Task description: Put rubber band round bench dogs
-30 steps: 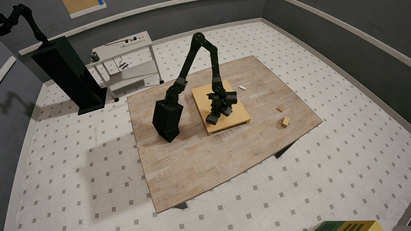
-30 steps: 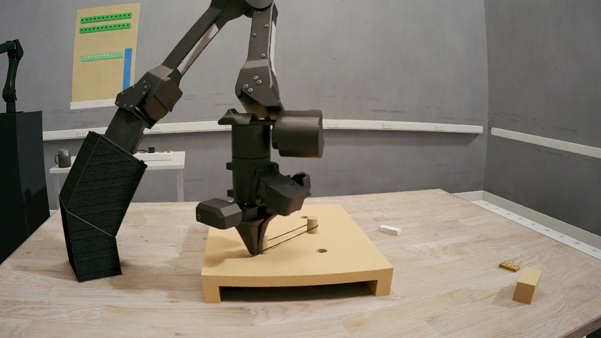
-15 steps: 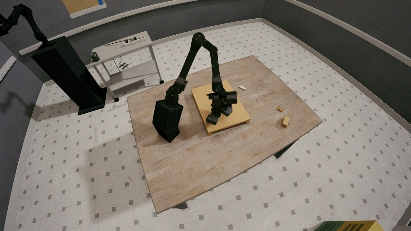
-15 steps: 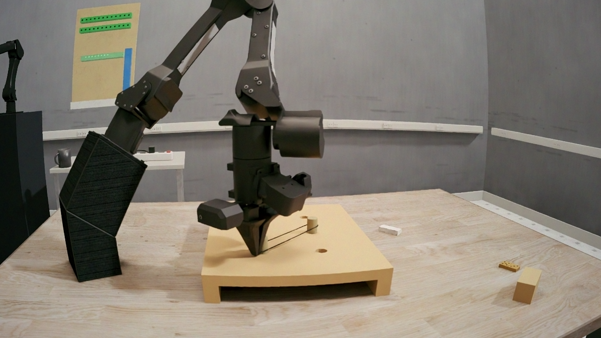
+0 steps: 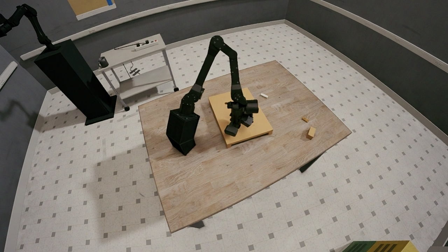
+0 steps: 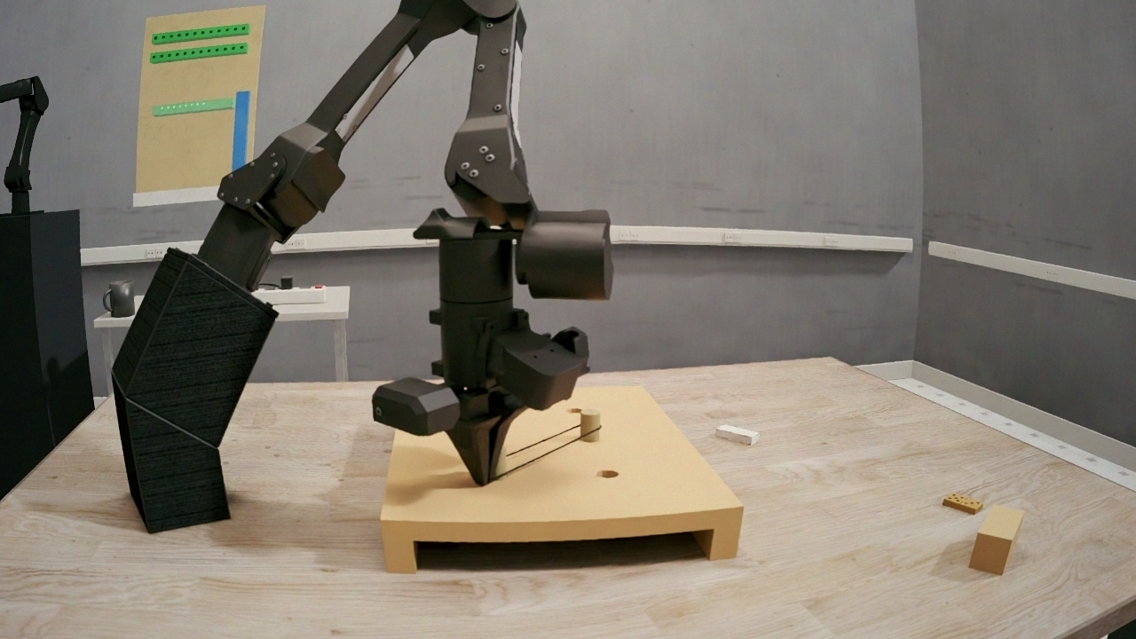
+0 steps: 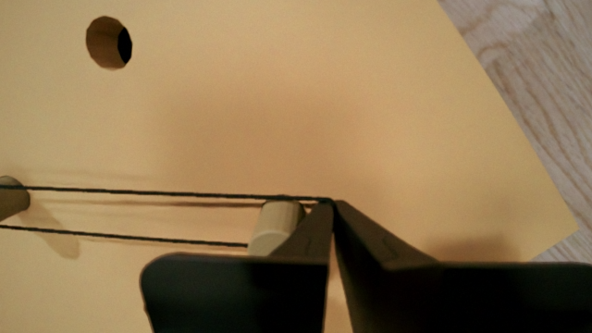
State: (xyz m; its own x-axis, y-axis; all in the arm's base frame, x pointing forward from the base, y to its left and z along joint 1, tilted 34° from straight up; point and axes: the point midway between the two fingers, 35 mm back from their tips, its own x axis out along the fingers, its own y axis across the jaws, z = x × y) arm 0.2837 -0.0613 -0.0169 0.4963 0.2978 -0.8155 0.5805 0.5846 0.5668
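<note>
My hand is 6 cm short of the tan board, 12 cm to the right of it and 5 cm above it. Also, from my hand: wooden block (44 cm ahead, 16 cm to the right, 7 cm below); then white block (30 cm ahead, 24 cm to the left, 8 cm below); then domino (48 cm ahead, 5 cm to the right, 8 cm below).
</note>
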